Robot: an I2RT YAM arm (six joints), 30 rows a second.
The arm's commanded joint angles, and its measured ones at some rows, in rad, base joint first. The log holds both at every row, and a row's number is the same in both.
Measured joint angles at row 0: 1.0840 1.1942 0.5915 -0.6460 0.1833 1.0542
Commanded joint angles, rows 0 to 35: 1.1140 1.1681 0.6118 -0.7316 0.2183 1.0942; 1.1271 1.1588 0.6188 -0.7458 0.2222 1.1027; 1.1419 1.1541 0.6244 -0.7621 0.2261 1.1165; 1.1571 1.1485 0.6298 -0.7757 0.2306 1.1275; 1.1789 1.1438 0.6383 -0.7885 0.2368 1.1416; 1.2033 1.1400 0.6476 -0.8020 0.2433 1.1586; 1.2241 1.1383 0.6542 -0.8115 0.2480 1.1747; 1.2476 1.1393 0.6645 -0.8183 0.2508 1.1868; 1.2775 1.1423 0.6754 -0.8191 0.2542 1.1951; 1.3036 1.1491 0.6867 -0.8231 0.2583 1.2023; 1.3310 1.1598 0.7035 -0.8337 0.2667 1.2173; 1.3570 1.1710 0.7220 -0.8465 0.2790 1.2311; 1.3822 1.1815 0.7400 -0.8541 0.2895 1.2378; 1.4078 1.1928 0.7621 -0.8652 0.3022 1.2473; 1.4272 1.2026 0.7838 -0.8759 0.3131 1.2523; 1.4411 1.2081 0.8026 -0.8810 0.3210 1.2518; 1.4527 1.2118 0.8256 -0.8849 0.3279 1.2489; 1.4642 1.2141 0.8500 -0.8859 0.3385 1.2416; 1.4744 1.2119 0.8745 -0.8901 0.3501 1.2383; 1.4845 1.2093 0.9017 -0.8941 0.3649 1.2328; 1.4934 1.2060 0.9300 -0.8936 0.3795 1.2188; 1.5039 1.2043 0.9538 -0.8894 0.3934 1.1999; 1.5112 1.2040 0.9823 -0.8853 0.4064 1.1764; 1.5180 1.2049 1.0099 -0.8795 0.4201 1.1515; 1.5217 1.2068 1.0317 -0.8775 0.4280 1.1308; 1.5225 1.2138 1.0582 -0.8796 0.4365 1.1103; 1.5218 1.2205 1.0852 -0.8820 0.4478 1.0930; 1.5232 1.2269 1.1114 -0.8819 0.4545 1.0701; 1.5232 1.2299 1.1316 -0.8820 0.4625 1.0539; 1.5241 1.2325 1.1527 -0.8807 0.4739 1.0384; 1.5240 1.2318 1.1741 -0.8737 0.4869 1.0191; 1.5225 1.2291 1.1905 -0.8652 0.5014 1.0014; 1.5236 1.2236 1.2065 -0.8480 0.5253 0.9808; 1.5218 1.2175 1.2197 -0.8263 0.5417 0.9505; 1.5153 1.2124 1.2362 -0.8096 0.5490 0.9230; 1.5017 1.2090 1.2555 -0.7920 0.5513 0.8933
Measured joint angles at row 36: 1.5150 1.2198 1.2209 -0.8570 0.4782 0.9993
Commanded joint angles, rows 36 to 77: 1.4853 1.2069 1.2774 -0.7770 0.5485 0.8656; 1.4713 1.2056 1.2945 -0.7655 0.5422 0.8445; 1.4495 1.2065 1.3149 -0.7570 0.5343 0.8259; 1.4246 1.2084 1.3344 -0.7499 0.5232 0.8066; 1.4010 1.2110 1.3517 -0.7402 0.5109 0.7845; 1.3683 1.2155 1.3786 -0.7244 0.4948 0.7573; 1.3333 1.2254 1.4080 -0.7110 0.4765 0.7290; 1.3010 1.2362 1.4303 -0.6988 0.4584 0.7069; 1.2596 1.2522 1.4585 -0.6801 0.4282 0.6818; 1.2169 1.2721 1.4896 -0.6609 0.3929 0.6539; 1.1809 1.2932 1.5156 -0.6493 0.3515 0.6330; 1.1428 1.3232 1.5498 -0.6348 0.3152 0.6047; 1.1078 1.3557 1.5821 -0.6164 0.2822 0.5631; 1.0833 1.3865 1.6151 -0.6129 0.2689 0.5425; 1.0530 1.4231 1.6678 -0.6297 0.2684 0.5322; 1.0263 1.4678 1.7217 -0.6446 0.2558 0.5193; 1.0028 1.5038 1.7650 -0.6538 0.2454 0.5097; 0.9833 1.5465 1.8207 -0.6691 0.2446 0.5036; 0.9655 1.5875 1.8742 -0.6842 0.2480 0.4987; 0.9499 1.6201 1.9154 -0.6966 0.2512 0.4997; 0.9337 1.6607 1.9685 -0.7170 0.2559 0.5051; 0.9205 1.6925 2.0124 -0.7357 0.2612 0.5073; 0.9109 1.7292 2.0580 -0.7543 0.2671 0.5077; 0.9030 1.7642 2.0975 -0.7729 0.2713 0.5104; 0.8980 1.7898 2.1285 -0.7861 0.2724 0.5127; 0.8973 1.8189 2.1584 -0.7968 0.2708 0.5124; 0.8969 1.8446 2.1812 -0.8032 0.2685 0.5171; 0.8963 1.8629 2.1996 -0.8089 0.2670 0.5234; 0.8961 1.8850 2.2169 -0.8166 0.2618 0.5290; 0.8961 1.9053 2.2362 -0.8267 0.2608 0.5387; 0.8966 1.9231 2.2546 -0.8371 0.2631 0.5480; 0.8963 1.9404 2.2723 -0.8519 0.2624 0.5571; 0.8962 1.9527 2.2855 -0.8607 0.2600 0.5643; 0.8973 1.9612 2.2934 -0.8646 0.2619 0.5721; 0.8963 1.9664 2.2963 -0.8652 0.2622 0.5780; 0.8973 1.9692 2.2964 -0.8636 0.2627 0.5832; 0.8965 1.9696 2.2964 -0.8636 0.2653 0.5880; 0.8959 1.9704 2.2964 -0.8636 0.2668 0.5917; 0.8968 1.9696 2.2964 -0.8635 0.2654 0.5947; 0.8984 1.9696 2.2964 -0.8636 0.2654 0.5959; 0.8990 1.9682 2.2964 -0.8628 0.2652 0.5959; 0.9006 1.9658 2.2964 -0.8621 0.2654 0.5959
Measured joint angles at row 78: 0.8967 1.9652 2.2925 -0.8200 0.2638 0.5781
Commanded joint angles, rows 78 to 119: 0.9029 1.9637 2.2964 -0.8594 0.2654 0.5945; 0.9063 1.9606 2.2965 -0.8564 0.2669 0.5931; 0.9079 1.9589 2.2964 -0.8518 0.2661 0.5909; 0.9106 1.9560 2.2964 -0.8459 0.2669 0.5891; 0.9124 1.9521 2.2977 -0.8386 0.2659 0.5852; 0.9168 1.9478 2.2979 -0.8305 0.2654 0.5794; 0.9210 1.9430 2.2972 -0.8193 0.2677 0.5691; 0.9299 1.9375 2.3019 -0.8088 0.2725 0.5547; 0.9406 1.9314 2.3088 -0.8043 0.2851 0.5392; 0.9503 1.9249 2.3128 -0.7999 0.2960 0.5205; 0.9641 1.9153 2.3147 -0.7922 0.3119 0.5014; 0.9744 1.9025 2.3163 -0.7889 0.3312 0.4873; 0.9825 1.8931 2.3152 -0.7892 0.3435 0.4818; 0.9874 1.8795 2.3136 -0.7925 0.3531 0.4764; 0.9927 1.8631 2.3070 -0.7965 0.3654 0.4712; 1.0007 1.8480 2.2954 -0.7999 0.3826 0.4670; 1.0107 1.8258 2.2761 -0.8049 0.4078 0.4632; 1.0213 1.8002 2.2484 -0.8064 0.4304 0.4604; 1.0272 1.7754 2.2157 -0.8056 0.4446 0.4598; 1.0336 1.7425 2.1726 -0.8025 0.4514 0.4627; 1.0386 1.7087 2.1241 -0.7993 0.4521 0.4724; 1.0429 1.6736 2.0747 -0.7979 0.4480 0.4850; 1.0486 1.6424 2.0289 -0.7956 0.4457 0.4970; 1.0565 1.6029 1.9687 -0.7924 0.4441 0.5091; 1.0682 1.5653 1.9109 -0.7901 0.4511 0.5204; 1.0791 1.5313 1.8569 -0.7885 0.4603 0.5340; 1.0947 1.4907 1.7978 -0.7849 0.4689 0.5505; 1.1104 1.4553 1.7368 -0.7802 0.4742 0.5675; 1.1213 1.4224 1.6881 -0.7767 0.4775 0.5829; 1.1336 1.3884 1.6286 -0.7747 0.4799 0.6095; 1.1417 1.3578 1.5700 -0.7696 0.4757 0.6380; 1.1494 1.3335 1.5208 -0.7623 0.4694 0.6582; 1.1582 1.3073 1.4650 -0.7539 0.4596 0.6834; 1.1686 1.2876 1.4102 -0.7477 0.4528 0.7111; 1.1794 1.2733 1.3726 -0.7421 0.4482 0.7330; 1.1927 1.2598 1.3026 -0.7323 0.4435 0.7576; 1.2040 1.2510 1.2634 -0.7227 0.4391 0.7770; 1.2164 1.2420 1.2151 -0.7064 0.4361 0.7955; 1.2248 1.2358 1.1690 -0.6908 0.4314 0.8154; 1.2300 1.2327 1.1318 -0.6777 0.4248 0.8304; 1.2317 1.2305 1.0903 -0.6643 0.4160 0.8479; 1.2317 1.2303 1.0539 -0.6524 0.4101 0.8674
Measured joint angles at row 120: 1.2263 1.2362 1.1160 -0.7109 0.4252 0.7761
